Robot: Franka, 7 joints.
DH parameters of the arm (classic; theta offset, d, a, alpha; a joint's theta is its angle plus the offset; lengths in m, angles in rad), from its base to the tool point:
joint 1: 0 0.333 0 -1.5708
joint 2: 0 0 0 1.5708
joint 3: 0 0.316 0.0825 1.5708
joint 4: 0 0 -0.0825 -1.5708
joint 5: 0 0.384 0 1.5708
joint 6: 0 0 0.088 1.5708
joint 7: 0 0.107 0 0
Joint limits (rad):
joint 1: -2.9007..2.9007
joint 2: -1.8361..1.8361
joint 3: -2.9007..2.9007
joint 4: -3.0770..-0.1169
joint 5: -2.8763..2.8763
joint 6: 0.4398..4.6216
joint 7: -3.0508..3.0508
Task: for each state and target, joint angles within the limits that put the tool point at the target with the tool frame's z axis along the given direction. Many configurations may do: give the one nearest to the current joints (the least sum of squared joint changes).
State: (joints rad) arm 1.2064 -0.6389 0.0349 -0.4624 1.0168 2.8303 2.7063
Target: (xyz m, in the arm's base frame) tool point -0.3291 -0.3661 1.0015 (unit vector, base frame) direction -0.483 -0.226 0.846
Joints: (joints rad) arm 0.7186 -0.6847 0.2311 -0.1189 1.1441 3.0180 2.7063
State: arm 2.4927 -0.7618 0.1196 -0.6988 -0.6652 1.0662 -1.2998
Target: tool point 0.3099 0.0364 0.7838 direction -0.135 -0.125 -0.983
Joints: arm 2.1942 -1.0308 -0.5278 -1.3880 -0.6953 0.4398 -1.2998
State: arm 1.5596 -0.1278 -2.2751 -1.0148 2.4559 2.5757 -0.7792
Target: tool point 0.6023 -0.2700 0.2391 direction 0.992 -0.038 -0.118
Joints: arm 1.9809 -0.7849 -2.2943 -1.7654 2.4906 2.6207 -0.7792
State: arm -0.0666 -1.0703 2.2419 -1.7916 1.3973 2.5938 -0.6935
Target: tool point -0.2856 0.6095 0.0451 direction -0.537 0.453 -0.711
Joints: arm -0.5112 -1.2259 2.4368 -1.5294 2.2321 2.4813 -0.6935
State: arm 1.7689 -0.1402 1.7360 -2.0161 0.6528 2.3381 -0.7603
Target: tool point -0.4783 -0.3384 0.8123 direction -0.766 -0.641 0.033
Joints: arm 1.7957 -0.1456 1.9649 -1.4313 1.0397 3.0617 -0.7603
